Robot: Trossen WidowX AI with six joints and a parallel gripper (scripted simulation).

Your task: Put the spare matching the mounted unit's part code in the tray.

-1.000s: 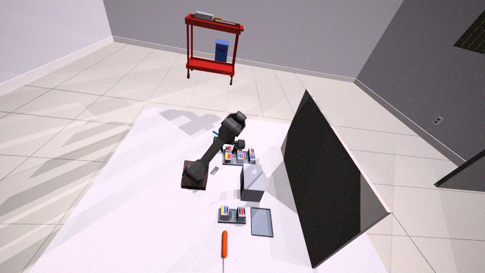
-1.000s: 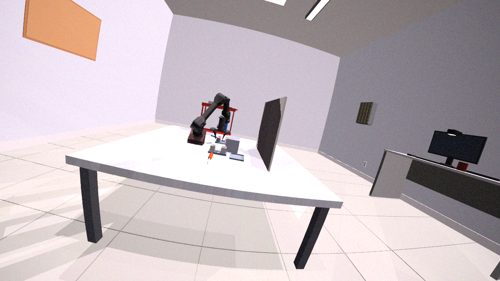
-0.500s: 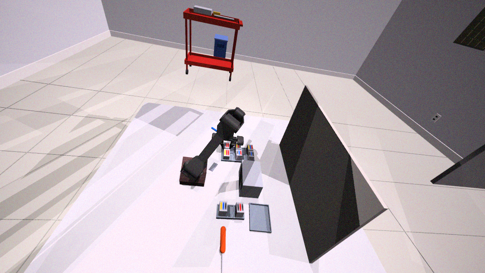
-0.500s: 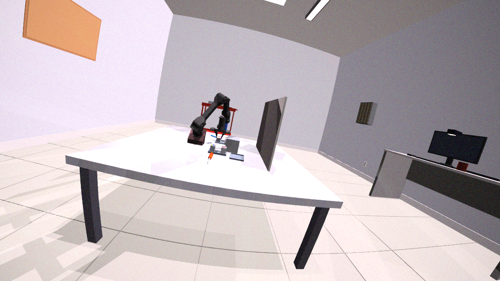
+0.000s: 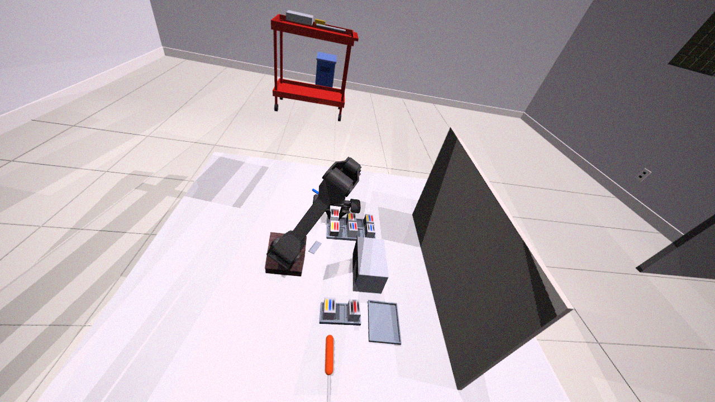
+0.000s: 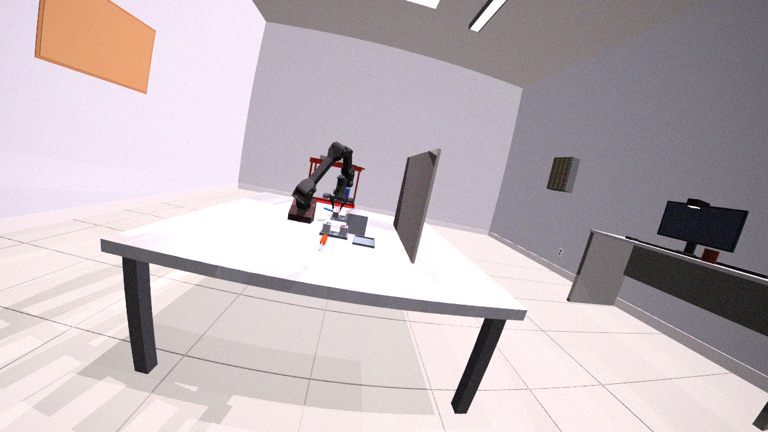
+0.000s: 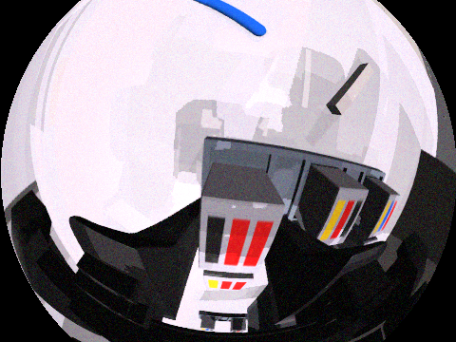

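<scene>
Now: gripper tip 420 mm to the left of the grey tray, 130 mm short of it and 30 mm above it. Also, from my gripper tip: mounted unit: 230 mm to the right, 110 mm ahead, 20 mm above; then blue pen: 170 mm to the left, 30 mm below, 30 mm behind; then panel: 350 mm ahead, 270 mm to the right, 190 mm above.
</scene>
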